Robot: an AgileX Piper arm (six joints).
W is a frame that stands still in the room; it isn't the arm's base.
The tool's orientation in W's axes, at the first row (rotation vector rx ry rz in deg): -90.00, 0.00, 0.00
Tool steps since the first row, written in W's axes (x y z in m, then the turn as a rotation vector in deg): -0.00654, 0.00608, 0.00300, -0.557, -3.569, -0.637; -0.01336, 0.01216, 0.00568, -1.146, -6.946, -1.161; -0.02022, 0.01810, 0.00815, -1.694, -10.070, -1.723; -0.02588, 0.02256, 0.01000, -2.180, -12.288, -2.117
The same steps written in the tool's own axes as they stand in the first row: -0.00654, -0.00300, 0.00608, -0.557, 0.637, -3.569; -0.01336, -0.00568, 0.01216, -1.146, 1.161, -6.946; -0.02022, -0.00815, 0.01810, -1.694, 1.723, -10.070; -0.02588, -0.01000, 0.02256, -2.180, 2.117, -12.288
